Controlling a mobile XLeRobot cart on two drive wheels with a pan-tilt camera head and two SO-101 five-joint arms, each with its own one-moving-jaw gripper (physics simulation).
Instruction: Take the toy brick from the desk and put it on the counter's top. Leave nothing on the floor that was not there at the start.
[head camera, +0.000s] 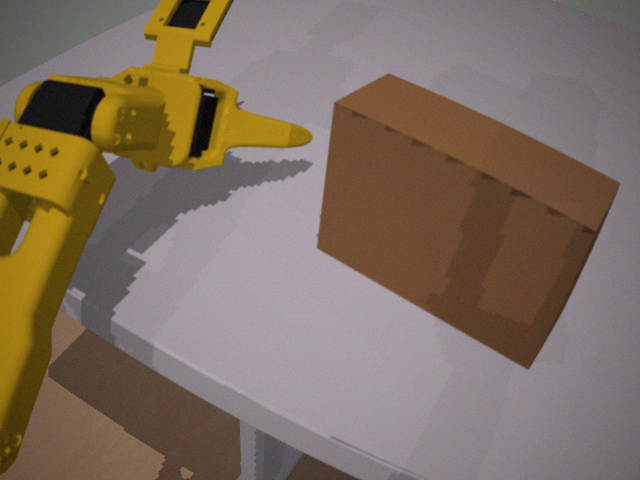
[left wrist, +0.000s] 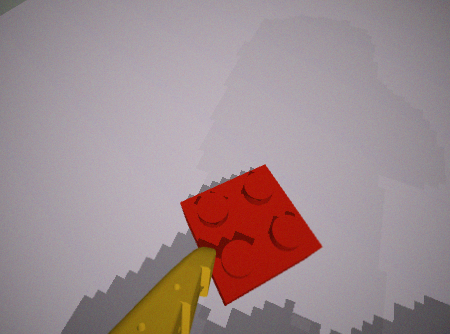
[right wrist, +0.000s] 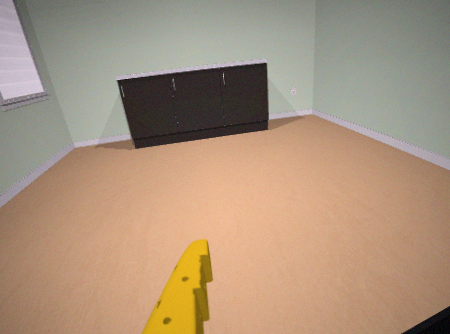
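The red toy brick (left wrist: 270, 215), with round studs on top, lies on the grey desk (head camera: 258, 310) (left wrist: 100, 100). It does not show in the head view. My left gripper (head camera: 299, 135) (left wrist: 206, 256) is open over the desk. In the left wrist view one jaw shows, its tip overlapping the brick's lower left edge; the other jaw is out of the picture, and nothing is gripped. My right gripper (right wrist: 201, 247) is open, with one notched jaw in view over the floor. The dark counter (right wrist: 197, 102), with a pale top, stands far off against the wall in the right wrist view.
A large brown box (head camera: 413, 206) stands on the desk to the right of my left gripper in the head view. The desk's front edge (head camera: 206, 382) runs below them. In the right wrist view, tan floor (right wrist: 300, 210) lies before the counter, with a window (right wrist: 17, 55) at the left.
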